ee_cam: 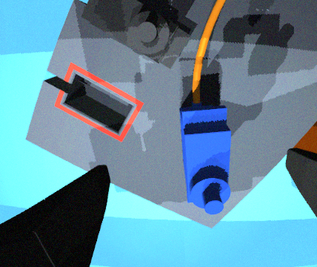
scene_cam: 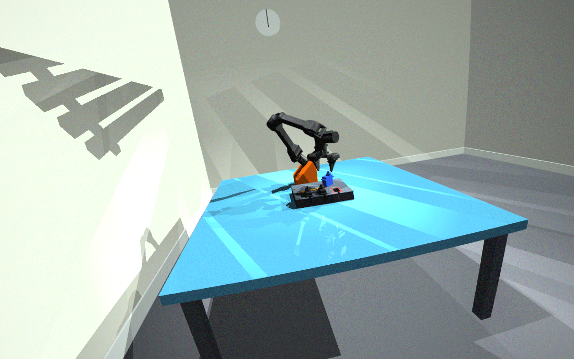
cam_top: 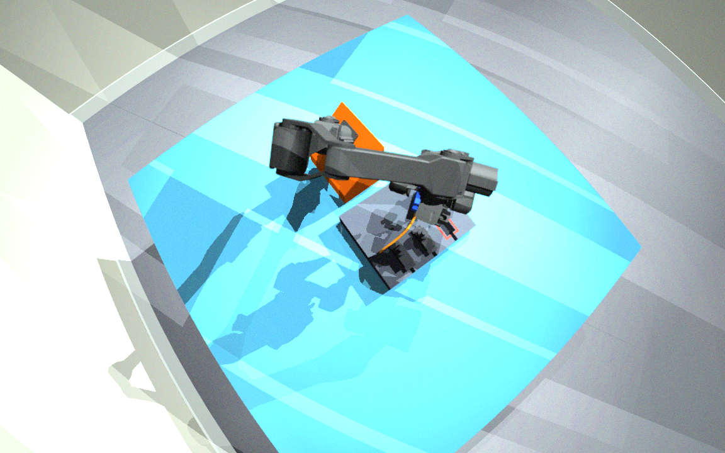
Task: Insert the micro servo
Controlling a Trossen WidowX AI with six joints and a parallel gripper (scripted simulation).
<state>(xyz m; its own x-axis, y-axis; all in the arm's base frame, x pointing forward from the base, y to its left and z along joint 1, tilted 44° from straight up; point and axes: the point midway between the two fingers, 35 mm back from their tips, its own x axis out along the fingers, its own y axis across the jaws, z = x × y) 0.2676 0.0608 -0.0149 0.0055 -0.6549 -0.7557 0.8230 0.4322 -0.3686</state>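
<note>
My gripper tip is 4 cm past the grey deck, 4 cm to the left of it and 11 cm above it.
</note>
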